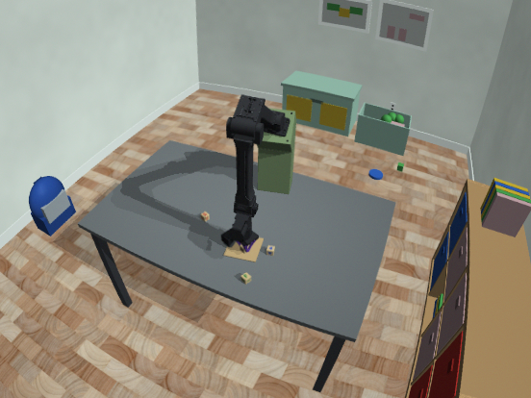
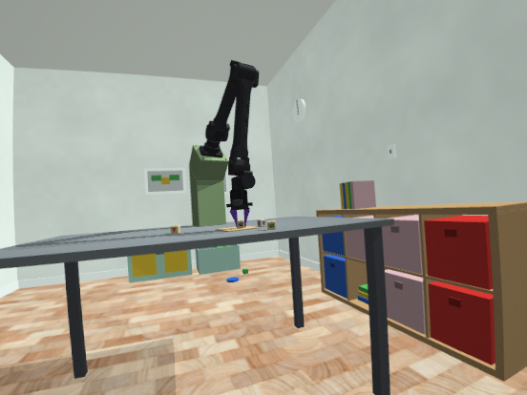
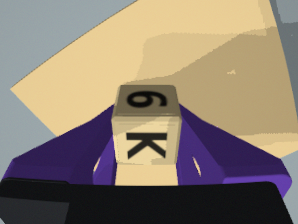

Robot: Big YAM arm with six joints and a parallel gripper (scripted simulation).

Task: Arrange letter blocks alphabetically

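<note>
My gripper is now 20 mm past the mat, 10 mm to the left of it and 10 mm above it. Also, from my hand: wooden block: 10 mm above.
</note>
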